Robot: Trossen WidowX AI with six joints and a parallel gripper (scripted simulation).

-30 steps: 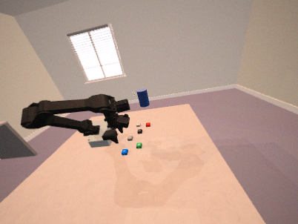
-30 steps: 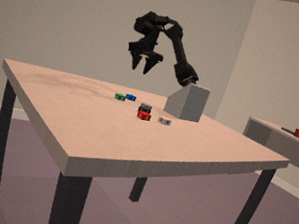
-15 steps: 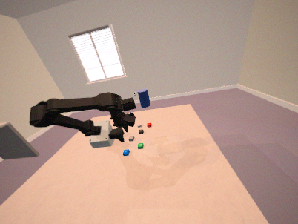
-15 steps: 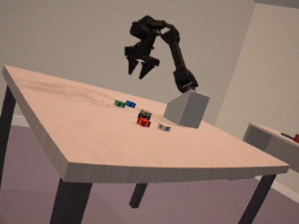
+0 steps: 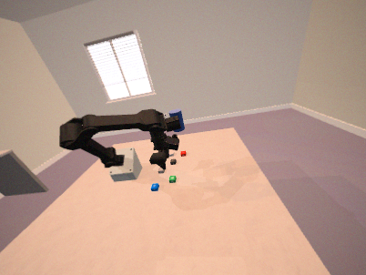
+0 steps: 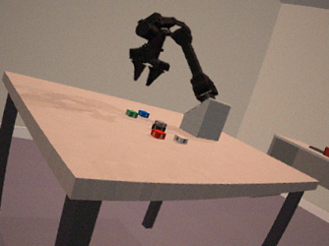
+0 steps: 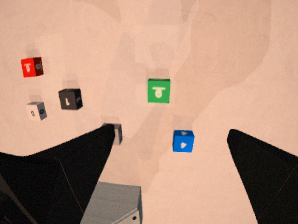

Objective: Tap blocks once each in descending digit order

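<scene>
My gripper tip is 12 cm above the green block and 1 cm to the right of it. The rest, counted from my gripper tip: blue block (12 cm below, 8 cm behind, 4 cm to the right); grey block (12 cm below, 9 cm to the left, 8 cm behind); black block (16 cm to the left, 12 cm below, 2 cm behind).
</scene>
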